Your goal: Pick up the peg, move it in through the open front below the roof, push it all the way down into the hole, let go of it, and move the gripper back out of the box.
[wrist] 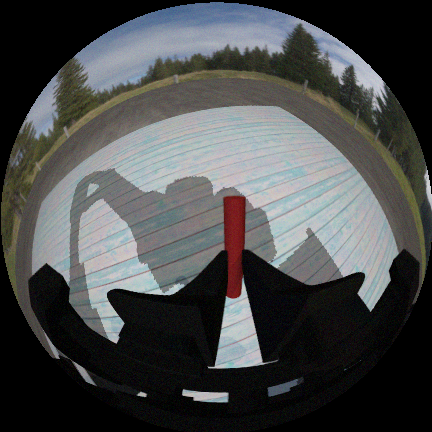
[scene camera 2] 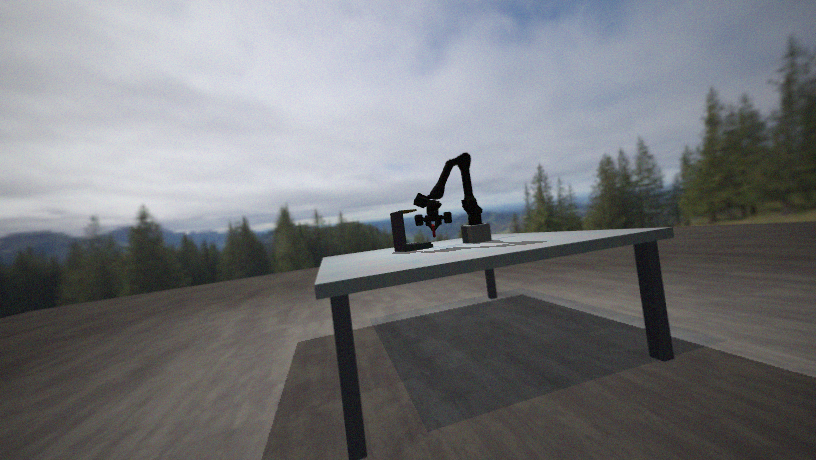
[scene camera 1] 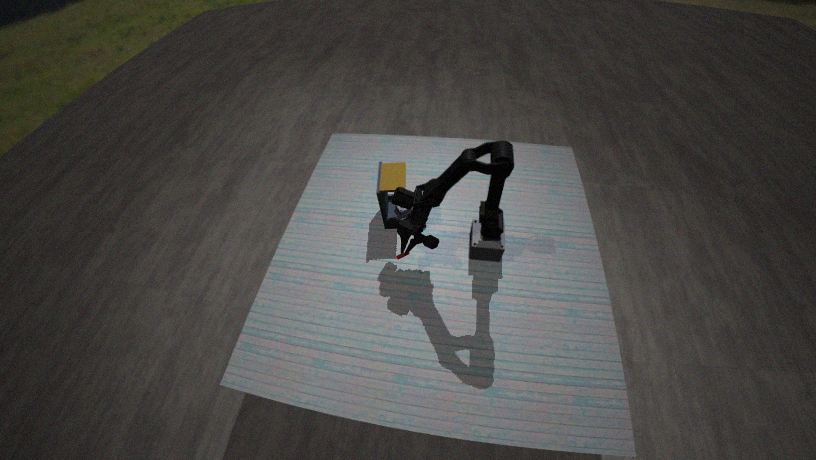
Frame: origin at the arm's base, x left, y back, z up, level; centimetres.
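Where they show: gripper, between the fingertips: [wrist: 234, 255] [scene camera 2: 433, 230] [scene camera 1: 403, 254]; arm's base, origin of its link: [scene camera 2: 475, 224] [scene camera 1: 491, 232].
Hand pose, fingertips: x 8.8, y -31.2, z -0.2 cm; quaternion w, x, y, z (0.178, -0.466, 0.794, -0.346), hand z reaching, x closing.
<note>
Things, the pixels of their centre, and the offset from my fingertips. "*": a spot on its surface instead. Level surfaces: height alone.
- red peg, middle of its body: [wrist: 233, 253] [scene camera 1: 403, 255] [scene camera 2: 433, 230] dy -0.1, dx +0.2, dz -0.3 cm
- low base, a spot on its surface: [scene camera 2: 421, 245] * dy +0.4, dx -17.6, dz -7.6 cm
- table, height of its surface: dz -9.7 cm
The red peg [scene camera 1: 401, 256] [scene camera 2: 433, 231] [wrist: 234, 220] is between the fingertips. My gripper [scene camera 1: 404, 253] [scene camera 2: 433, 227] [wrist: 234, 255] is shut on it and holds it above the table. In the wrist view the peg sticks out past the fingertips on both sides. The box has a yellow roof [scene camera 1: 393, 176] [scene camera 2: 409, 211], a dark side wall [scene camera 1: 383, 209] [scene camera 2: 399, 231] and a low base [scene camera 2: 421, 245]. In scene camera 1 the peg is on the near side of the box, and the arm covers part of the base. I cannot make out the hole.
The arm's grey base block [scene camera 1: 486, 244] [scene camera 2: 476, 233] stands on the table [scene camera 1: 320, 320] [scene camera 2: 365, 275] to the right of the box. Shadows of the arm and the box lie on the table top.
</note>
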